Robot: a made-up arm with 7 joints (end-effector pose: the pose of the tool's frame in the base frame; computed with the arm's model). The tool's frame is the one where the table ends. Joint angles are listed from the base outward.
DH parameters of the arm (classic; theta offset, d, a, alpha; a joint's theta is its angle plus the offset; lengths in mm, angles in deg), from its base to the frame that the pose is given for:
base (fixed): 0 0 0 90
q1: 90 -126 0 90
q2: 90 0 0 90
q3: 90 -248 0 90
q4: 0 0 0 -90
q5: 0 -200 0 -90
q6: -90 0 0 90
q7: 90 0 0 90
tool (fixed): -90 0 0 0
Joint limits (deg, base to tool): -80..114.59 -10..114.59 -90..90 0..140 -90..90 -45..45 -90..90
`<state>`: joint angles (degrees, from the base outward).
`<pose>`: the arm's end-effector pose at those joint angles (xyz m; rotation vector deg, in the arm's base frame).
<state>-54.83 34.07 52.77 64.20 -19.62 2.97 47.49</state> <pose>-0.0985 0.4325 -0.2027 17.36 -3.01 -19.05</pose>
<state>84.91 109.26 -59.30 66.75 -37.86 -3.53 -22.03</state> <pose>0.0495 0.4868 0.0898 137.47 -31.71 -49.73</pose>
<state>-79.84 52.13 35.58 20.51 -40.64 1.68 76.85</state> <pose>-0.2213 0.4947 -0.0976 -20.31 77.16 -4.32</pose>
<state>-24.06 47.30 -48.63 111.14 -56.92 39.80 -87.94</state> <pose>0.0220 0.1603 -0.2531 95.02 -117.75 -44.87</pose>
